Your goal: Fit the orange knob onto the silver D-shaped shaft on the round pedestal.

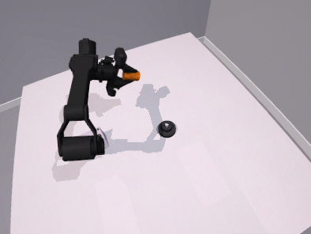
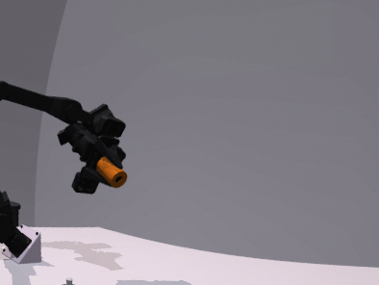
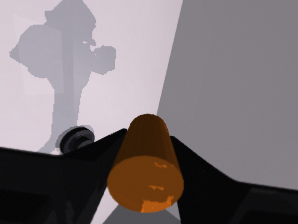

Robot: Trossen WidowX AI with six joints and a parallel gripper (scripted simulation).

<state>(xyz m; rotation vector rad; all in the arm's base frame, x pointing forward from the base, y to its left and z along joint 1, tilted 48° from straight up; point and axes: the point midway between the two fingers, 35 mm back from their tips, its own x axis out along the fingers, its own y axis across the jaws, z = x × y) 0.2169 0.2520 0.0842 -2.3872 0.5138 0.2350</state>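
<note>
My gripper tip is now 7 cm short of the round pedestal, 16 cm to the left of it and 21 cm above it. From my gripper tip the other things lie so: orange knob: 3 cm behind, 2 cm above.
</note>
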